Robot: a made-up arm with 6 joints.
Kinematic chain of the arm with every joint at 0, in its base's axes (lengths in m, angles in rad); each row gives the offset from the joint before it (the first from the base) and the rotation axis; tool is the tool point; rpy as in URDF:
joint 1: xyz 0 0 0.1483 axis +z
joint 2: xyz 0 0 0 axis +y
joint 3: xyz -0.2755 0 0.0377 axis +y
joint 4: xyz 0.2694 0 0.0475 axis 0.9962 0 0.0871
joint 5: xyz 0 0 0 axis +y
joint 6: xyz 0.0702 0 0.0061 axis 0.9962 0 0.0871
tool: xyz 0 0 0 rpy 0 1.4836 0
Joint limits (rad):
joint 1: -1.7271..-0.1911
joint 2: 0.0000..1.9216
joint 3: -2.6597..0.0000
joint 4: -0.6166..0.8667
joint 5: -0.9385..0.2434
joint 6: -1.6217..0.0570
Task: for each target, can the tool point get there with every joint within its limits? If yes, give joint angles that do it. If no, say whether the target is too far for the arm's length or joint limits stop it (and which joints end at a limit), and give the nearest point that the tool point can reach.
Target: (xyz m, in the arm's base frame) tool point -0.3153 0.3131 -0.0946
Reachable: no: joint limits stop it (at a limit: joint 2, joint 3, joint 5) | nearest point -0.4233 0.4203 0.2323 | short by 0.361 m
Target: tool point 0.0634 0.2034 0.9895
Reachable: no: too far | nearest point 0.0302 0.1477 0.7494 | short by 0.249 m
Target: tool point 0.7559 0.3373 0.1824
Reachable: no: too far | nearest point 0.4315 -0.0519 0.2769 | short by 0.515 m
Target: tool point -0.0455 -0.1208 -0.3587
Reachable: no: joint limits stop it (at a limit: joint 1, joint 2) | nearest point -0.0238 -0.1262 0.0502 | short by 0.409 m
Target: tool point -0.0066 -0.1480 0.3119
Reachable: yes | joints -1.5049 0.6744 -0.3479 0.6918 -0.3715 -0.9187
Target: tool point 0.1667 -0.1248 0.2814
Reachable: yes | joints -0.5424 1.0371 -0.4273 0.6656 -0.4998 -0.8632
